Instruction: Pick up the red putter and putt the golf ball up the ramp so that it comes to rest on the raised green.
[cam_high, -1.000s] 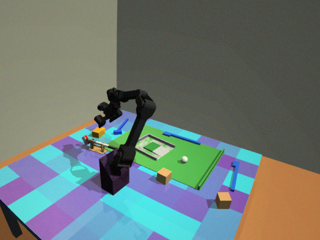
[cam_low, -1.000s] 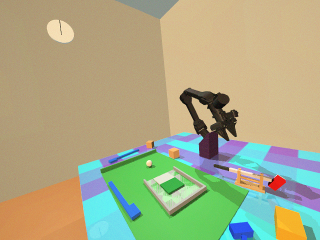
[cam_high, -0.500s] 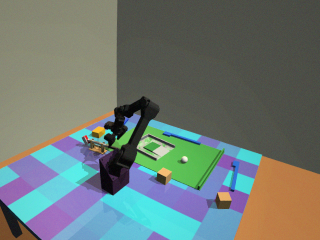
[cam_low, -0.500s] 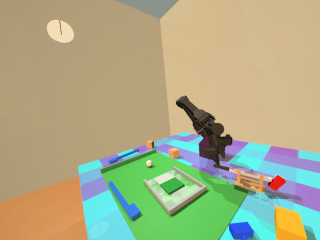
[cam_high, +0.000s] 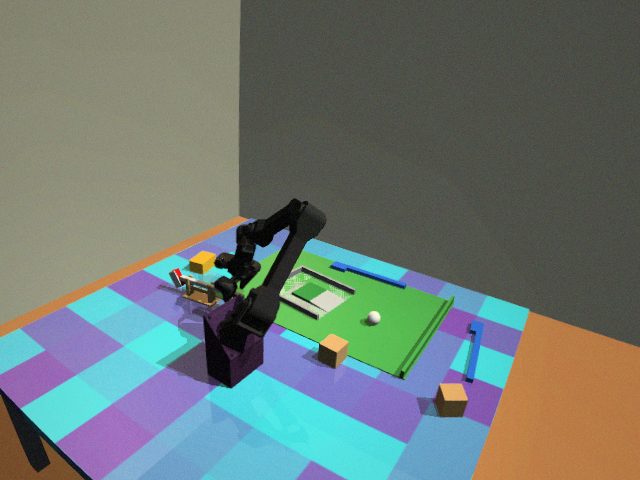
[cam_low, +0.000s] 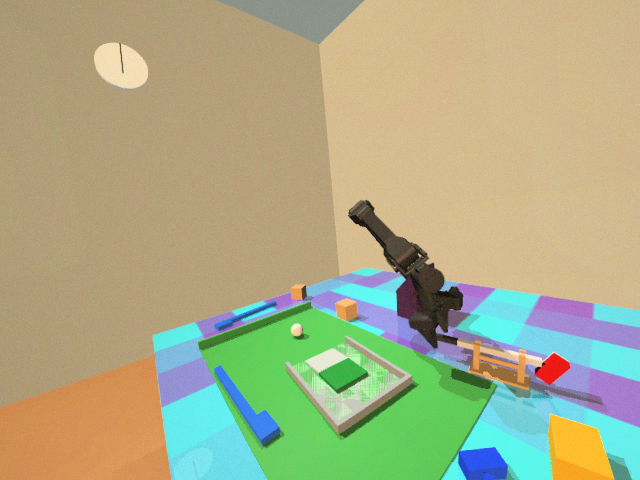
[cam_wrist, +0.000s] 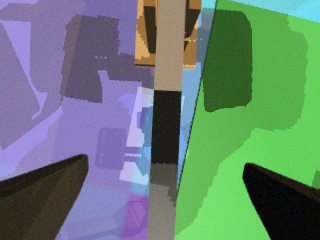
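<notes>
Now: gripper tip 3 cm past the red putter and 11 cm to the right of it. From my gripper tip the other things lie so: yellow block: 12 cm ahead, 28 cm to the left, 3 cm below; blue putter: 33 cm ahead, 24 cm to the left, 4 cm below; small wooden fence: 3 cm behind, 13 cm to the left, 2 cm below.
</notes>
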